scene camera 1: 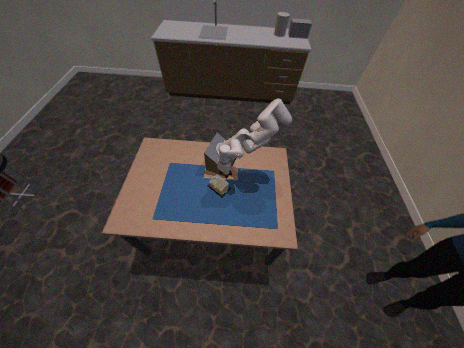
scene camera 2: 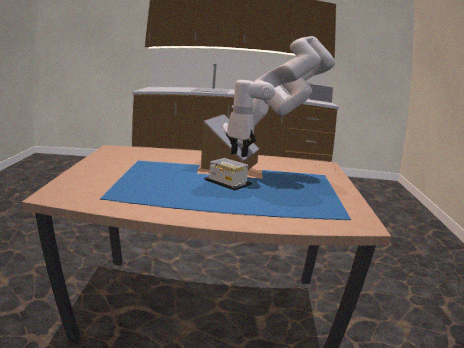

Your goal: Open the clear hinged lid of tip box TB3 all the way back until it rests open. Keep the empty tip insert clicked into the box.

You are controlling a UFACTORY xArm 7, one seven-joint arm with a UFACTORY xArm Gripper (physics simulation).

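Places are measured from the arm's base along level axes (x back, y left, z down), in centimetres.
Pixels of known places: gripper, between the fingertips: [scene camera 1: 224, 175] [scene camera 2: 239, 155].
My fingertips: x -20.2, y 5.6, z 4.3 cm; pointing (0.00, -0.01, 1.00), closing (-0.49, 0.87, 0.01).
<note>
Behind a point stands the place of what it marks.
The tip box [scene camera 1: 219, 186] {x -29.3, y 3.8, z 6.3 cm} [scene camera 2: 228, 175] {x -31.2, y 3.6, z 9.5 cm} stands on a thin dark base on the blue mat. It has whitish walls with small yellow labels and a yellowish insert [scene camera 2: 226, 167] {x -25.2, y 1.7, z 8.3 cm} seated inside its top. Clear walls of the lid show around and above the insert and seem to be down over it; the lid's exact angle is hard to tell. Its label text is unreadable. My gripper [scene camera 2: 240, 149] {x -20.2, y 5.6, z 4.3 cm} points down, partly open, with nothing between its two dark fingers. It hangs above the box's back right part, apart from it. In scene camera 1 the arm mostly hides the fingers.
A brown block with a slanted grey top [scene camera 1: 213, 148] {x -3.2, y -6.4, z -4.4 cm} [scene camera 2: 216, 131] {x -11.1, y -5.7, z -2.7 cm} stands close behind the box and gripper, on a light wooden base [scene camera 1: 210, 175] {x -18.9, y -5.9, z 14.0 cm}. The blue mat [scene camera 1: 185, 205] {x -45.6, y -18.1, z 14.0 cm} [scene camera 2: 150, 192] {x -47.1, y -21.9, z 14.0 cm} lies on the wooden table [scene camera 1: 131, 192] {x -43.1, y -61.1, z 14.3 cm} [scene camera 2: 75, 192] {x -58.2, y -50.2, z 14.3 cm}. The arm reaches in from the back right.
</note>
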